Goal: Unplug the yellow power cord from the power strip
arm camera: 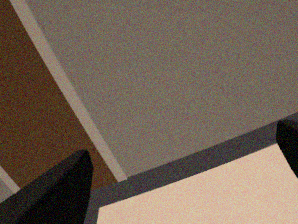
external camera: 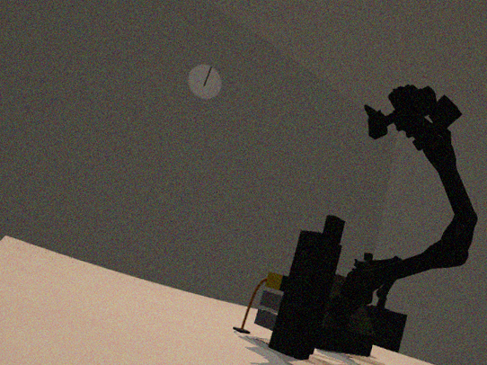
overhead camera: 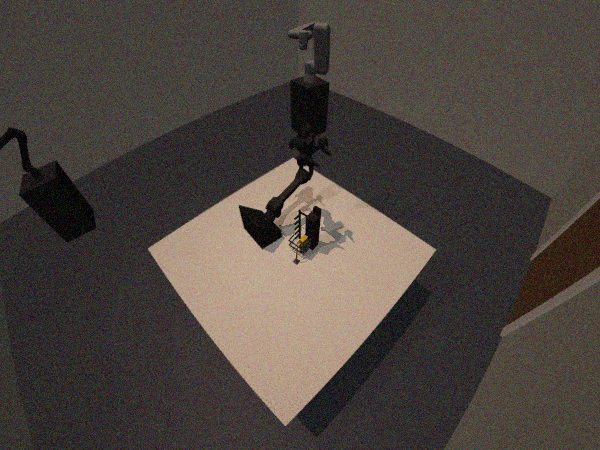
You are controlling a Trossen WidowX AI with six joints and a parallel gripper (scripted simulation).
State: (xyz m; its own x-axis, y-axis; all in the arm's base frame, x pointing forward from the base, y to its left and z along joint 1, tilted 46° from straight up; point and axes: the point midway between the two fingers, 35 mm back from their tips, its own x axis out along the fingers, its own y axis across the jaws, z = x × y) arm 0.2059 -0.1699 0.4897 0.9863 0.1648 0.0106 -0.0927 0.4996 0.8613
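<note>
Right now my gripper tip is 430 mm above the yellow plug, 140 mm to the left of it and 40 mm short of it.
</note>
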